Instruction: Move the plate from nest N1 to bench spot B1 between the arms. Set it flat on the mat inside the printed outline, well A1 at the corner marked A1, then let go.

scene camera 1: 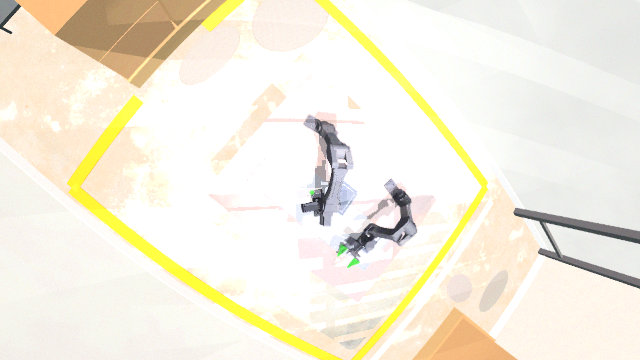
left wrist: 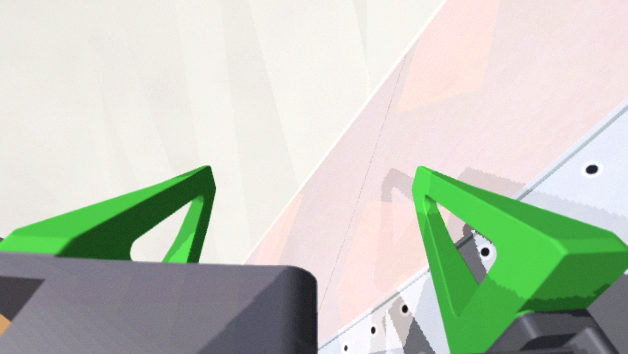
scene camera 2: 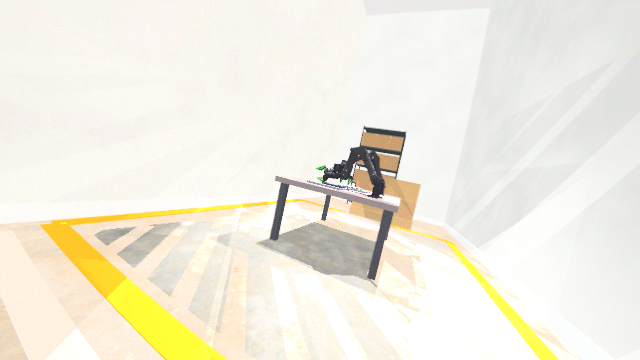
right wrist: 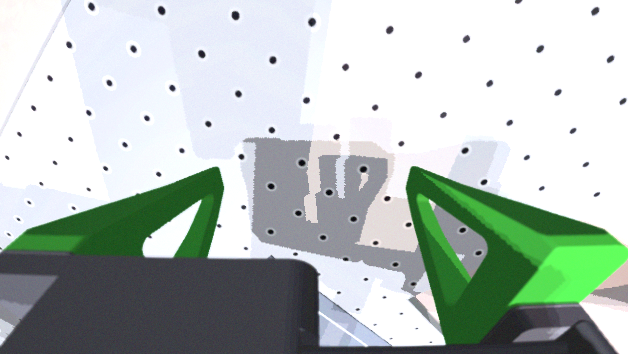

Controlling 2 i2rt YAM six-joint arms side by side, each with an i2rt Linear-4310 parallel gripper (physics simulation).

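Seen in the pictures: left gripper, fingertip midpoint: point(scene camera 1: 342, 261) point(left wrist: 313, 177) point(scene camera 2: 316, 173); right gripper, fingertip midpoint: point(scene camera 2: 344, 183) point(right wrist: 314, 177); left arm's base, link origin: point(scene camera 1: 395, 193) point(scene camera 2: 375, 197); right arm's base, link origin: point(scene camera 1: 321, 128).
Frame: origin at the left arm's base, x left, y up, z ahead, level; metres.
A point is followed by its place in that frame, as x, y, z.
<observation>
My left gripper point(scene camera 1: 347, 256) {0.040, 0.081, 0.542} point(scene camera 2: 320, 173) {0.040, 0.081, 0.542} point(left wrist: 313, 177) {0.040, 0.081, 0.542} is open and empty, its green fingers wide apart above the pinkish table top near the table's edge. My right gripper point(right wrist: 314, 177) {-0.338, 0.032, 0.431} is open and empty above a perforated board; in scene camera 1 it is mostly hidden by its own arm. A blue mat point(scene camera 1: 348, 197) {-0.207, 0.014, 0.259} with a pale printed outline lies beside the right arm, and part of a blue surface with a white line shows low in the right wrist view. I cannot make out the plate, nest N1 or the A1 mark; glare washes out the bench.
The pale perforated board point(left wrist: 592, 142) {-0.046, 0.013, 0.525} point(right wrist: 450, 95) {-0.414, 0.013, 0.429} lies on the table point(scene camera 2: 340, 192) {0.331, -0.004, 0.142} point(left wrist: 350, 150) {0.094, 0.000, 0.674}. The two arms stand close together. A shelf rack point(scene camera 2: 384, 130) and a cardboard box point(scene camera 2: 411, 200) stand behind the table. A yellow line point(scene camera 1: 410, 95) point(scene camera 2: 150, 320) runs around it on the floor.
</observation>
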